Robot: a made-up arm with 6 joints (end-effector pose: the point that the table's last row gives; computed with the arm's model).
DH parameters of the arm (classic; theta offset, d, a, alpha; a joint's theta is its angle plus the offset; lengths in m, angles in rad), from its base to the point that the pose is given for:
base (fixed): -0.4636 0 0.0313 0
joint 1: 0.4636 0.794 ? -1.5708
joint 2: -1.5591 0 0.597 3.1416
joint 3: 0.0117 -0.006 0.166 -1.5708
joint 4: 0 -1.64 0.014 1.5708
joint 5: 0 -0.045 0.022 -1.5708
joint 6: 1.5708 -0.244 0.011 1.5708
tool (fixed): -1.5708 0.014 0 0
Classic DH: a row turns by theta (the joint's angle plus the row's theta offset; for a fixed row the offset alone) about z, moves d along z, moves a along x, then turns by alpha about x.
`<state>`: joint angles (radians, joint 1 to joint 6).
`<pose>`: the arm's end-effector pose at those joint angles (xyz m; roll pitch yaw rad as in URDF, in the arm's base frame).
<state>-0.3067 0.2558 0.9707 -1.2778 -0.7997 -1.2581</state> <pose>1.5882 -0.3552 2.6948 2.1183 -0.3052 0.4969</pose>
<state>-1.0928 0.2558 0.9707 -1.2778 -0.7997 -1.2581</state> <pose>0.8890 -1.3591 2.6948 2.1183 -0.3052 -0.2892</pose>
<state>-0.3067 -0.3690 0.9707 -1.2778 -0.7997 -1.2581</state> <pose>0.2690 0.0625 3.1777 1.5446 -0.6828 0.7798</pose>
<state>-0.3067 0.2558 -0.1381 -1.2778 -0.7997 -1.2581</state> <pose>2.0417 -0.4989 0.8132 2.9296 0.4766 0.5764</pose>
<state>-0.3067 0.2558 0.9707 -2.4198 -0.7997 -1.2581</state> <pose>1.4836 -0.4025 2.7932 2.6795 -1.0419 0.9133</pose>
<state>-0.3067 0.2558 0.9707 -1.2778 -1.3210 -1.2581</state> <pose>1.5524 -0.2656 2.6119 2.0675 0.0493 0.8845</pose>
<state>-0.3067 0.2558 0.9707 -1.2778 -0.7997 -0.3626</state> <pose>1.5808 -0.3498 2.7072 1.2228 -0.3052 0.4969</pose>
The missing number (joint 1, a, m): 0.151
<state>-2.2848 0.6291 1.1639 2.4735 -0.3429 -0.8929</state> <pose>-1.3448 -1.5290 2.3742 -1.3950 -0.7854 -2.5838</pose>
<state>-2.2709 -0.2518 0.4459 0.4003 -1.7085 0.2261</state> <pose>-0.8397 -0.9970 2.3728 -0.7317 0.9063 -2.9473</pose>
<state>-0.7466 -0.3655 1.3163 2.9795 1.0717 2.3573</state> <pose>-0.1075 0.1069 3.1039 0.7625 -0.6085 -0.5730</pose>
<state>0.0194 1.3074 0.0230 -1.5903 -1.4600 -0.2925</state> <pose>1.4470 0.2428 -0.6305 -3.1369 0.1008 1.5401</pose>
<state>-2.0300 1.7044 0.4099 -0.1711 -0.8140 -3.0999</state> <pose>-0.4681 -1.1657 -1.0329 -0.1317 1.0275 0.8698</pose>
